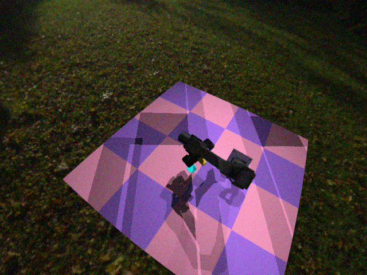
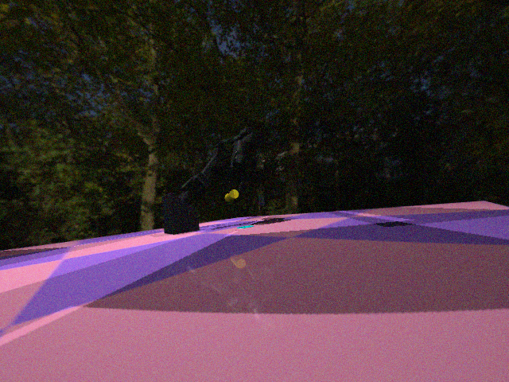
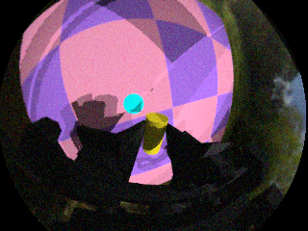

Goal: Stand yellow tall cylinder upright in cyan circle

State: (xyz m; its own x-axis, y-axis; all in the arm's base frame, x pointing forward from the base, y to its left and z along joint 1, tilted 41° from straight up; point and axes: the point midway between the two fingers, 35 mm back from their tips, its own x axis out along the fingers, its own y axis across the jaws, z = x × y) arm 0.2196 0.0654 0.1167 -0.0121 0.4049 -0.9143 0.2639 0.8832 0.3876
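The cyan circle lies 120 mm below my gripper tip, 30 mm to the left of it and 20 mm ahead of it. Also, from my gripper tip: cylinder 20 mm behind.
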